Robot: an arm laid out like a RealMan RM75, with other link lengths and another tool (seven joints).
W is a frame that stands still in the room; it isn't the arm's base.
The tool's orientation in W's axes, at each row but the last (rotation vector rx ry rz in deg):
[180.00, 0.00, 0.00]
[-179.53, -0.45, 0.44]
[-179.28, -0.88, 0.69]
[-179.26, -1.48, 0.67]
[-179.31, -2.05, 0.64]
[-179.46, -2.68, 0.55]
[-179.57, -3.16, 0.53]
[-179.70, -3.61, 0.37]
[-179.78, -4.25, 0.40]
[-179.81, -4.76, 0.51]
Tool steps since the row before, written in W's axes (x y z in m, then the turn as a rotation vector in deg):
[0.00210, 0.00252, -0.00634, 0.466, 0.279, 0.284]
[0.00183, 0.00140, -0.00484, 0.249, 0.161, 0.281]
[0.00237, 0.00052, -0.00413, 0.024, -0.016, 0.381]
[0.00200, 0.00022, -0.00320, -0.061, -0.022, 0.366]
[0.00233, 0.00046, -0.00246, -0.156, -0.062, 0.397]
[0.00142, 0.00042, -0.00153, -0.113, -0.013, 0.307]
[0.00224, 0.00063, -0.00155, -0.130, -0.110, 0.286]
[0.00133, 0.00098, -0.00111, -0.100, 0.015, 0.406]
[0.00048, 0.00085, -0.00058, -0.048, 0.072, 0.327]
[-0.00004, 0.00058, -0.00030, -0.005, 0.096, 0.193]
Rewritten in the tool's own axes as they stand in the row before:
[0.00210, -0.00252, 0.00634, 0.466, -0.279, -0.284]
[0.00186, -0.00135, 0.00484, 0.248, -0.162, -0.281]
[0.00241, -0.00044, 0.00412, 0.021, 0.011, -0.381]
[0.00203, -0.00015, 0.00319, -0.064, 0.016, -0.366]
[0.00236, -0.00038, 0.00245, -0.160, 0.054, -0.397]
[0.00144, -0.00036, 0.00152, -0.115, 0.007, -0.306]
[0.00227, -0.00054, 0.00154, -0.135, 0.103, -0.286]
[0.00137, -0.00092, 0.00111, -0.101, -0.021, -0.406]
[0.00052, -0.00082, 0.00058, -0.046, -0.075, -0.327]
[-0.00001, -0.00058, 0.00030, -0.001, -0.097, -0.193]

